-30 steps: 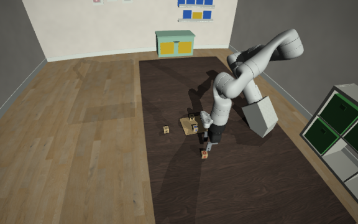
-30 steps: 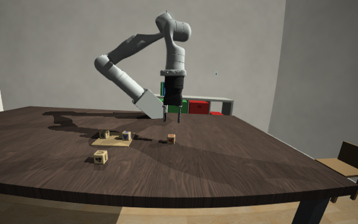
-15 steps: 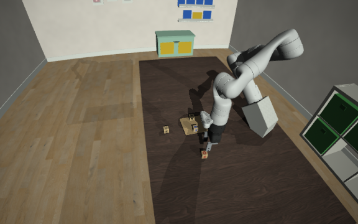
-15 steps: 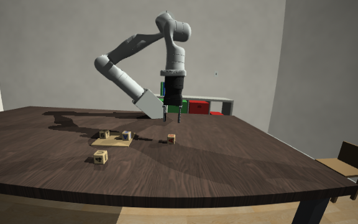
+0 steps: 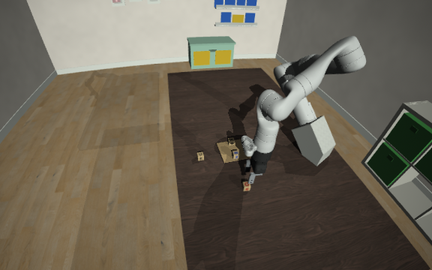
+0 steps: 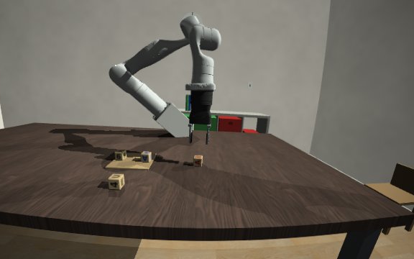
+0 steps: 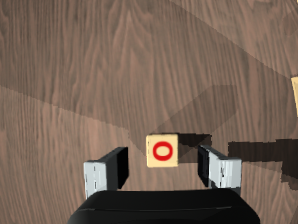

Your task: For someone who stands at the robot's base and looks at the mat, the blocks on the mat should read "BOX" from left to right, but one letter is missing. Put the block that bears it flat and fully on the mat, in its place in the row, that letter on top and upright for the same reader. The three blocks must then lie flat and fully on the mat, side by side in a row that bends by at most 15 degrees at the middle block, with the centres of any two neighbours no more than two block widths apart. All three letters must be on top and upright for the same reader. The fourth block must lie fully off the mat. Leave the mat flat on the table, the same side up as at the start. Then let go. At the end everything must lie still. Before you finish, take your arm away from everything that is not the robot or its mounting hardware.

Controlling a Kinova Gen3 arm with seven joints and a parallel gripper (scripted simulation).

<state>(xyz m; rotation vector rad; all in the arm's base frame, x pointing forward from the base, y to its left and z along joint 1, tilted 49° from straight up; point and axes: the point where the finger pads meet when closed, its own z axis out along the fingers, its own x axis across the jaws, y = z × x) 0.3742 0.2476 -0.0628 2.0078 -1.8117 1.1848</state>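
Now: hand 80 mm above the o block. From my hand the other things lie so: tan mat (230 mm to the right, 100 mm below); block marked U (210 mm to the right, 170 mm ahead, 80 mm below); b block (180 mm to the right, 80 mm below).
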